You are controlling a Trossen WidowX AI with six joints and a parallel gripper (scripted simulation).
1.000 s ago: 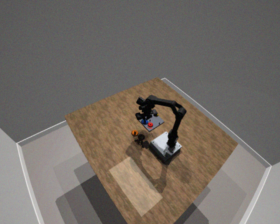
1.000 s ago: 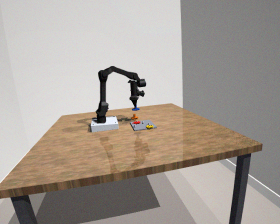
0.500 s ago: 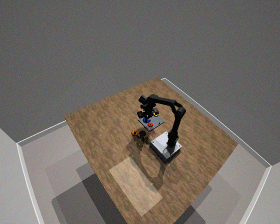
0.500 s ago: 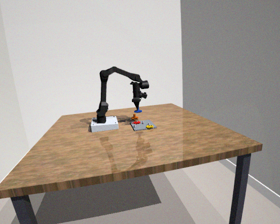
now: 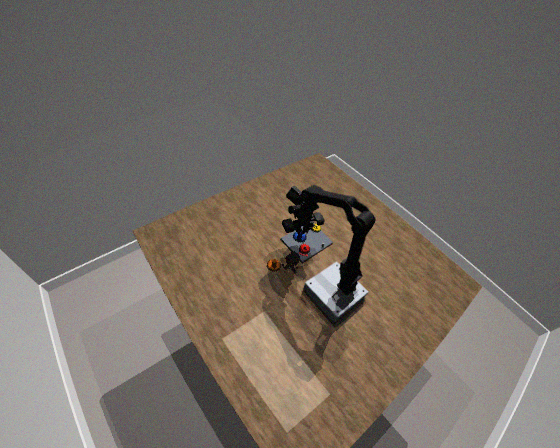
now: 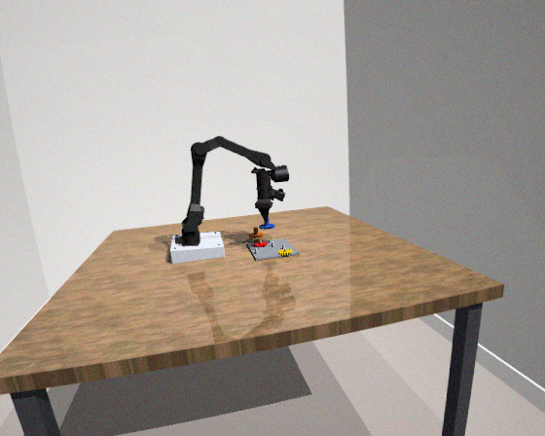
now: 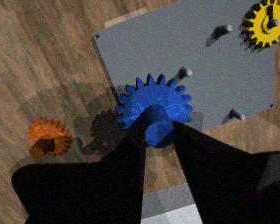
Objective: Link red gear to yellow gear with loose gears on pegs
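The red gear is 3 cm behind my gripper tip, 2 cm to the right of it and 9 cm below it. Also, from my gripper tip: yellow gear: 5 cm ahead, 15 cm to the right, 9 cm below; red arrow: 6 cm behind, 10 cm below; blue gear: 1 cm below.
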